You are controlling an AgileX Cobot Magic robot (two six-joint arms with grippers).
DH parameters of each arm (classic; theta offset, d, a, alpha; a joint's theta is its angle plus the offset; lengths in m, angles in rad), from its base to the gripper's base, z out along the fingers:
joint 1: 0 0.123 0 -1.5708
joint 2: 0.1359 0 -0.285 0
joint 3: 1.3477 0 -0.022 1.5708
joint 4: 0 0.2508 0 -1.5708
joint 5: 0 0 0.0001 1.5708
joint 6: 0 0.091 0 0
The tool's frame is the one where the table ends.
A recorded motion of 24 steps. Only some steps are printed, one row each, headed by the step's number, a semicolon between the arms.
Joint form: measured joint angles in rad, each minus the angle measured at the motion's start. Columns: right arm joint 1, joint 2, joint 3, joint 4, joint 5, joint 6; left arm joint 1, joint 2, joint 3, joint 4, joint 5, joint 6.
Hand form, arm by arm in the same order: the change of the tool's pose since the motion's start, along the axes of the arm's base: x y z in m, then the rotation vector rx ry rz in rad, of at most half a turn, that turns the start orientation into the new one. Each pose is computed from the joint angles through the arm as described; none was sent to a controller.
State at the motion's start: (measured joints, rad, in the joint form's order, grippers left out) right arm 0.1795 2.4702 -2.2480 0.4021 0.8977 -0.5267; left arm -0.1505 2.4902 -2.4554 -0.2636 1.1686 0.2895
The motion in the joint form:
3: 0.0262 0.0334 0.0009 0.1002 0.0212 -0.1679; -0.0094 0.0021 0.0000 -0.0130 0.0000 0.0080
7: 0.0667 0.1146 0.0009 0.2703 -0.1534 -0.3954; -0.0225 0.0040 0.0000 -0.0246 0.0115 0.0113
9: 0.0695 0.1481 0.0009 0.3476 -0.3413 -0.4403; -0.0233 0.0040 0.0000 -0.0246 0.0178 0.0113
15: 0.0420 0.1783 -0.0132 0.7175 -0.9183 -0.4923; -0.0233 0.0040 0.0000 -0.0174 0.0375 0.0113
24: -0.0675 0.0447 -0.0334 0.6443 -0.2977 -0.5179; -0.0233 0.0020 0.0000 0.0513 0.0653 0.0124
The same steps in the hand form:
3: -0.0044 0.0208 -0.0162 0.0168 -0.0014 0.1535; -0.0010 -0.0060 -0.0008 -0.0094 0.0016 -0.0170
7: 0.0049 0.0496 -0.0487 0.0645 -0.1522 0.2342; -0.0034 -0.0138 -0.0020 -0.0173 0.0152 -0.0367
9: 0.0190 0.0490 -0.0579 0.0855 -0.2791 0.1285; -0.0040 -0.0142 -0.0023 -0.0163 0.0212 -0.0392
15: 0.0558 0.0058 -0.0405 0.2234 -0.5991 -0.4476; -0.0055 -0.0135 -0.0031 -0.0060 0.0388 -0.0441
24: 0.0344 -0.0162 0.0222 0.3209 -0.3972 -0.0301; -0.0070 -0.0077 -0.0045 0.0664 0.0527 -0.0470

